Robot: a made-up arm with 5 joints.
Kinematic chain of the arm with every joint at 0, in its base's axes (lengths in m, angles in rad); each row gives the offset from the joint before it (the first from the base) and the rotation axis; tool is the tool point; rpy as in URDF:
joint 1: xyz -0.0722 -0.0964 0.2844 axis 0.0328 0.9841 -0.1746
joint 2: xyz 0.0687 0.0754 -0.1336 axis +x
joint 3: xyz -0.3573 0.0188 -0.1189 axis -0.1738 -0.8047 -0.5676
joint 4: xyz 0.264 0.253 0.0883 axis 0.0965 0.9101 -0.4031
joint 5: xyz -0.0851 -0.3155 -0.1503 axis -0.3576 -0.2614 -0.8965
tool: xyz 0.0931 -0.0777 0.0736 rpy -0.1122 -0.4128 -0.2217
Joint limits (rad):
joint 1: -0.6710..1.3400
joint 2: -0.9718..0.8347
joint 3: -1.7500..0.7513
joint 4: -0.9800..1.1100
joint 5: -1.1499..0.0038
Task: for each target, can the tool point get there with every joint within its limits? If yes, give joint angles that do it. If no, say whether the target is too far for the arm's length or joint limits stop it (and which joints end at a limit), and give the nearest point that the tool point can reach.
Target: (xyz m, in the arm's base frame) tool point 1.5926 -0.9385 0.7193
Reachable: no: too far | nearest point 0.2945 -0.1426 0.0780 | short by 1.652 m
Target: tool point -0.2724 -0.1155 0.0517
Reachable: yes | joints 0.0813 -0.7672 -0.1778 0.8858 -0.9620
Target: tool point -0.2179 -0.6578 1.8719
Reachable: no: too far | nearest point -0.2439 -0.0035 0.5784 | short by 1.450 m
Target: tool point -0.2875 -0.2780 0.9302
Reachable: no: joint limits stop it (at a limit: joint 1, joint 3, joint 5) | nearest point -0.2496 -0.0263 0.5639 | short by 0.446 m
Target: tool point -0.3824 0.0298 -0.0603
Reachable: yes | joints 0.7961 -0.1934 -0.7891 -0.2399 -0.4022
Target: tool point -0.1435 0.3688 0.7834
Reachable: no: joint limits stop it (at a limit: joint 1, joint 2, joint 3, joint 5) | nearest point -0.2895 0.3904 0.5304 | short by 0.293 m
